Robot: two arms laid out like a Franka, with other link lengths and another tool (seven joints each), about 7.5 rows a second.
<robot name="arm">
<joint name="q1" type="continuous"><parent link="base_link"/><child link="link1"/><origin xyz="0.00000 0.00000 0.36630" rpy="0.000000 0.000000 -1.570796"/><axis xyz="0 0 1"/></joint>
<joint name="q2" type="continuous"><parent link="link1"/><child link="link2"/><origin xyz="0.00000 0.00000 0.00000" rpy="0.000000 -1.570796 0.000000"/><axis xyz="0 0 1"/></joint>
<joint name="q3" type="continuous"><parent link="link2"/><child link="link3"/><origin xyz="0.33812 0.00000 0.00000" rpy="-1.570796 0.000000 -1.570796"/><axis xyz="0 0 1"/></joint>
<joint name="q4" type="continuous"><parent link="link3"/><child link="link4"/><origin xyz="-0.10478 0.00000 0.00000" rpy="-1.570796 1.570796 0.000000"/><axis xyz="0 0 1"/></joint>
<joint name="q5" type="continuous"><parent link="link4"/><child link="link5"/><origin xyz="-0.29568 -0.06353 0.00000" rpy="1.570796 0.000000 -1.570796"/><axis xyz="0 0 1"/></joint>
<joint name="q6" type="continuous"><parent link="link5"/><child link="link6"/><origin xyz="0.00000 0.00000 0.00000" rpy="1.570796 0.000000 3.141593"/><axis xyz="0 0 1"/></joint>
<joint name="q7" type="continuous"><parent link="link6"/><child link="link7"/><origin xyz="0.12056 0.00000 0.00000" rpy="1.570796 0.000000 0.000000"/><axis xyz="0 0 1"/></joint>
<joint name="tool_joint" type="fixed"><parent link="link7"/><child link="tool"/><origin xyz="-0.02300 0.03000 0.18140" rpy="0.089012 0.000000 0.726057"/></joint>
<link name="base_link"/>
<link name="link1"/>
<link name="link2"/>
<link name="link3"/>
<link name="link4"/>
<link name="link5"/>
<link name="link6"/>
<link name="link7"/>
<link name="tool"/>
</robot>
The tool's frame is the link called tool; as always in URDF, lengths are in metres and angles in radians. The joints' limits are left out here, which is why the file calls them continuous.
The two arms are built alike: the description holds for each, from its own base.
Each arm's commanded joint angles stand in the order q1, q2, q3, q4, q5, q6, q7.
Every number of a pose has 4 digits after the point. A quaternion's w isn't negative.
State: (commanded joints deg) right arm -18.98 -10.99 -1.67 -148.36 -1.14 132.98 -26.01; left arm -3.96 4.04 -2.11 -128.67 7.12 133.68 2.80
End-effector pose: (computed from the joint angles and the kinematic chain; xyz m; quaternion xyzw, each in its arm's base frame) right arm 0.3467 -0.1711 0.3544 -0.9512 0.3051 0.0249 0.0398; left arm 0.4809 -0.0718 0.3604 -0.8819 0.4637 -0.0143 0.0837
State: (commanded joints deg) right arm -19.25 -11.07 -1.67 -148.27 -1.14 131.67 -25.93; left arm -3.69 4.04 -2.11 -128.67 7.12 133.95 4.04
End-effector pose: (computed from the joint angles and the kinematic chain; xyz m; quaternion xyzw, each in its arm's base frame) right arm 0.3423 -0.1715 0.3533 -0.9498 0.3084 0.0347 0.0402; left arm 0.4815 -0.0691 0.3609 -0.8779 0.4712 -0.0163 0.0841
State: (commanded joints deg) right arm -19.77 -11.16 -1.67 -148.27 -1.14 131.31 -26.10; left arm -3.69 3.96 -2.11 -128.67 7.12 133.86 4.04
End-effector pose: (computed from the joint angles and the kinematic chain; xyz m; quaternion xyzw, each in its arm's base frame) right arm 0.3397 -0.1742 0.3533 -0.9487 0.3114 0.0369 0.0405; left arm 0.4813 -0.0690 0.3614 -0.8779 0.4712 -0.0161 0.0842
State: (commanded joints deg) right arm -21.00 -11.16 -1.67 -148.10 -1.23 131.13 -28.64; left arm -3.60 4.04 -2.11 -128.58 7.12 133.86 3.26
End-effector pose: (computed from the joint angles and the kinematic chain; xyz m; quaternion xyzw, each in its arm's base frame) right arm 0.3378 -0.1827 0.3539 -0.9523 0.3000 0.0376 0.0418; left arm 0.4822 -0.0687 0.3613 -0.8814 0.4644 -0.0162 0.0843
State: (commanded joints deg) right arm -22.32 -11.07 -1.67 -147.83 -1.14 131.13 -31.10; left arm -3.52 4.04 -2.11 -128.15 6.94 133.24 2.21
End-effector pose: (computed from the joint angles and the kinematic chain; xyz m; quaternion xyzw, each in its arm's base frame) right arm 0.3364 -0.1918 0.3547 -0.9550 0.2910 0.0364 0.0440; left arm 0.4834 -0.0686 0.3629 -0.8867 0.4545 -0.0148 0.0834
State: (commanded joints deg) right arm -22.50 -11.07 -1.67 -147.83 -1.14 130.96 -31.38; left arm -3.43 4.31 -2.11 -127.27 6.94 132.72 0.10
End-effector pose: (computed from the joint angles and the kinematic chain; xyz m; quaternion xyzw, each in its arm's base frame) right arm 0.3354 -0.1927 0.3544 -0.9552 0.2902 0.0379 0.0443; left arm 0.4879 -0.0690 0.3652 -0.8954 0.4368 -0.0155 0.0844
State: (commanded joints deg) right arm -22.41 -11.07 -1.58 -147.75 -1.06 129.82 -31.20; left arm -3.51 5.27 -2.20 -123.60 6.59 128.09 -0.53
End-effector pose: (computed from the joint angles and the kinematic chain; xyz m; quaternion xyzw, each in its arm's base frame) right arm 0.3328 -0.1903 0.3530 -0.9545 0.2910 0.0470 0.0455; left arm 0.4945 -0.0700 0.3724 -0.8996 0.4296 0.0004 0.0793
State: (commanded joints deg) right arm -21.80 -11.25 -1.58 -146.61 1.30 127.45 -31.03; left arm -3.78 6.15 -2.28 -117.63 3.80 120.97 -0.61
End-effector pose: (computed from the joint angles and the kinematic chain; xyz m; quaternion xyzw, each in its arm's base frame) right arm 0.3341 -0.1833 0.3561 -0.9502 0.3007 0.0540 0.0611; left arm 0.5041 -0.0766 0.3923 -0.9074 0.4160 0.0126 0.0578
